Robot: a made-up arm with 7 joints.
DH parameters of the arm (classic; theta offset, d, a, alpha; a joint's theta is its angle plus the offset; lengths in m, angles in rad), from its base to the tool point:
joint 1: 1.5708 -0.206 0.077 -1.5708
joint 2: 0 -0.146 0.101 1.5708
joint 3: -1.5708 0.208 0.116 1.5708
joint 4: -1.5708 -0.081 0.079 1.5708
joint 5: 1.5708 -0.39 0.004 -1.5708
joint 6: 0 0.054 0.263 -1.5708
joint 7: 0 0.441 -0.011 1.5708
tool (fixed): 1.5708 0.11 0 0
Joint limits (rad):
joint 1: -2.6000..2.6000
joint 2: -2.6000..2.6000
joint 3: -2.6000..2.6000
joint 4: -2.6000..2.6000
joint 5: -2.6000..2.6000
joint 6: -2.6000..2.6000
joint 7: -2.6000..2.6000
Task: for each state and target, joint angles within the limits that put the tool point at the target. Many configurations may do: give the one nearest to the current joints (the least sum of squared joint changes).
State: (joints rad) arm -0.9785 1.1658 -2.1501 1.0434 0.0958 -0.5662 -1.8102
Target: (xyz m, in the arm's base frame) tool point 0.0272 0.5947 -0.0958
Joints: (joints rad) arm -0.8801 1.2733 -2.2453 0.7221 -0.1075 -1.3194 -1.9197
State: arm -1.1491 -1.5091 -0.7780 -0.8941 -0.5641 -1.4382 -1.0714
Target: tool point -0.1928 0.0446 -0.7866
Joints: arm -1.3197 -1.2734 -1.3822 -0.1723 -0.1555 -0.8123 -0.9478
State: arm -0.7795 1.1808 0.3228 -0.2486 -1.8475 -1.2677 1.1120
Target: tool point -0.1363 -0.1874 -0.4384
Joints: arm -0.8615 1.2863 0.3642 -0.4995 -1.7676 -1.4188 1.1176
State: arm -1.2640 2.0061 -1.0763 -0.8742 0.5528 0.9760 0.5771
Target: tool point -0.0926 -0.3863 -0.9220
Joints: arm -1.1739 1.2553 -0.7746 -1.6726 0.7896 1.4503 0.5942
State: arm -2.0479 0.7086 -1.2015 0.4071 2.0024 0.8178 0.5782
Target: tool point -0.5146 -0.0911 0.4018
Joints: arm -1.8187 1.0319 -1.4453 0.1747 2.2323 1.4910 0.3594
